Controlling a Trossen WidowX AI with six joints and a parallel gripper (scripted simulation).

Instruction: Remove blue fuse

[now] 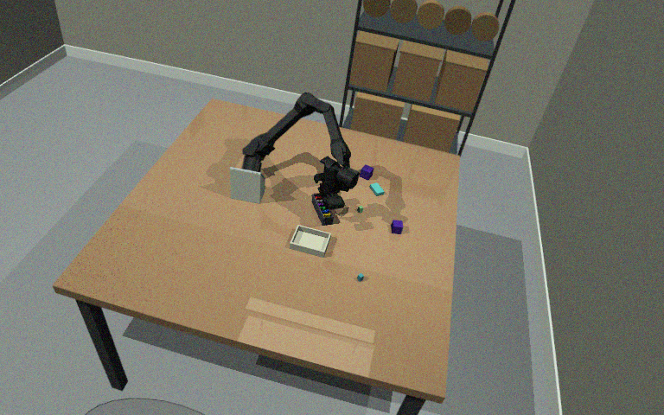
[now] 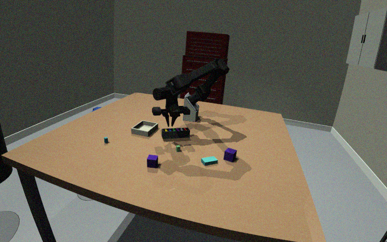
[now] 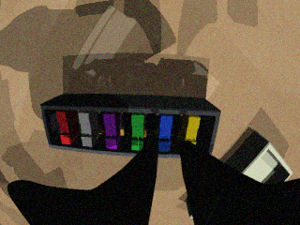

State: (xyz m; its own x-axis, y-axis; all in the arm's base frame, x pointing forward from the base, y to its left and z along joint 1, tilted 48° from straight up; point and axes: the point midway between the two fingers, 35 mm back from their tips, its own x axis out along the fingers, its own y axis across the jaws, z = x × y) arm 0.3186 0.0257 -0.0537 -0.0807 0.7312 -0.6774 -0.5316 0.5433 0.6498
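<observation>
Right now my gripper tip is 3 cm above the blue fuse. The rest, counted from my gripper tip: tray 2 cm behind, 15 cm to the right, 6 cm below; teal block 17 cm ahead, 24 cm to the left, 5 cm below; small green piece 13 cm ahead, 9 cm to the left, 5 cm below.
</observation>
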